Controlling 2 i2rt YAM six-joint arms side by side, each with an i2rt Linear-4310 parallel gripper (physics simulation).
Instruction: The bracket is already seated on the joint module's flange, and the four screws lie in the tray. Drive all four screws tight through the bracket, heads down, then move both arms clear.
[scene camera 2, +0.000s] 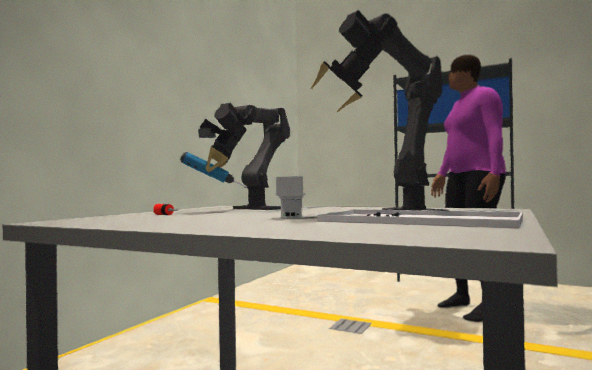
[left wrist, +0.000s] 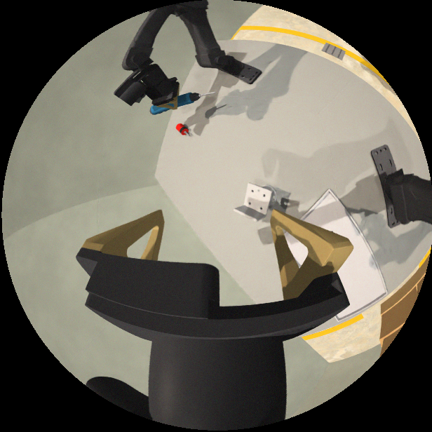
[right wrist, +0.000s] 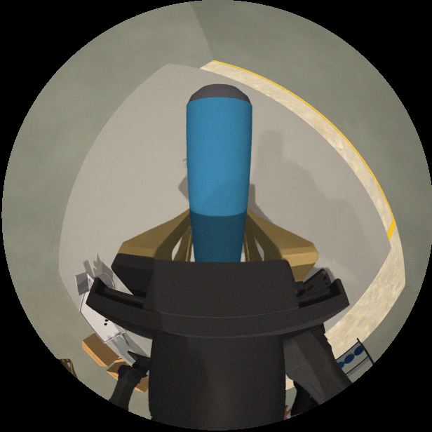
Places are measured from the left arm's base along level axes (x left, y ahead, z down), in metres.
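Pixels of known places: left gripper, between the fingertips: (scene camera 2: 324, 100); right gripper, between the fingertips: (scene camera 2: 206, 172); right arm's base, origin of its link: (scene camera 2: 256, 208).
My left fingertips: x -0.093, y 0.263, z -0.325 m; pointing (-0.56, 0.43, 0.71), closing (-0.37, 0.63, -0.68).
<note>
Ahead of a thing's pixels: the offset from my left fingertips to its top centre. "spot": to the spot under its first point.
My right gripper (scene camera 2: 213, 166) (left wrist: 175, 104) (right wrist: 217, 214) is shut on a blue power screwdriver {spot: dx -0.405, dy +0.226, dz +0.157 m} (scene camera 2: 194, 162) (left wrist: 184, 101) (right wrist: 219, 150), held above the table and tilted, its thin bit pointing down to the right in scene camera 2. My left gripper (scene camera 2: 325, 100) (left wrist: 216, 215) is open and empty, high above the table. The grey bracket (scene camera 2: 289, 186) (left wrist: 257, 197) (right wrist: 81, 283) sits on the joint module {dx -0.005, dy +0.115, dz +0.261 m} (scene camera 2: 291, 207) (left wrist: 281, 196), its holed plate showing in the left wrist view. Small dark screws (scene camera 2: 383, 215) (right wrist: 106, 322) lie in the tray {dx +0.274, dy -0.057, dz +0.309 m} (scene camera 2: 450, 220) (left wrist: 350, 275).
A short red and black screwdriver {dx -0.400, dy +0.320, dz +0.290 m} (scene camera 2: 162, 209) (left wrist: 181, 129) lies on the table (scene camera 2: 240, 240) (left wrist: 225, 150). The two arm bases are bolted at the far table edge in scene camera 2. A person (scene camera 2: 472, 130) in magenta stands behind, before a shelf rack (scene camera 2: 511, 150).
</note>
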